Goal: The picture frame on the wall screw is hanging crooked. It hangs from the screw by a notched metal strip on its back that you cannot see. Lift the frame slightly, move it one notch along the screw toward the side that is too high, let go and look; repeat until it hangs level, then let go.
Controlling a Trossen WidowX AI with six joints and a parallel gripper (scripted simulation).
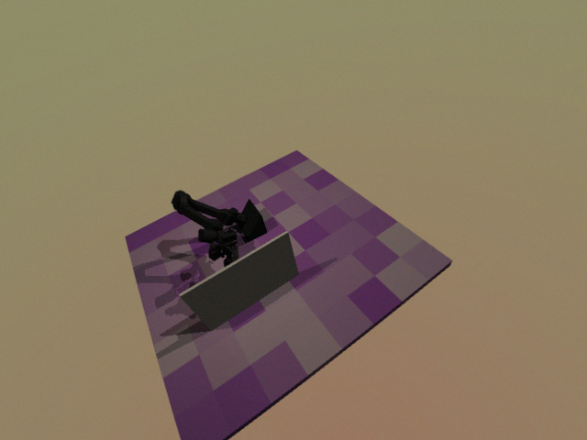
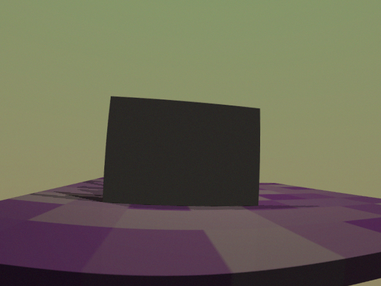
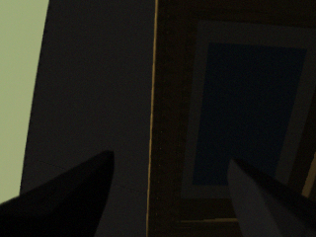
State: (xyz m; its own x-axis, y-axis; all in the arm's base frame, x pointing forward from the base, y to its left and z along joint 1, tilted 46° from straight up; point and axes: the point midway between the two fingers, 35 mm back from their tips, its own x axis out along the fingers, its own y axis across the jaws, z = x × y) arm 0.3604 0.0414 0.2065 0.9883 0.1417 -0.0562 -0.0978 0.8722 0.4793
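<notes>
Right now the picture frame is 5 cm below my gripper tip, 5 cm ahead of it and 1 cm to the right of it. Round my gripper tip: wall panel 6 cm below, 6 cm ahead.
</notes>
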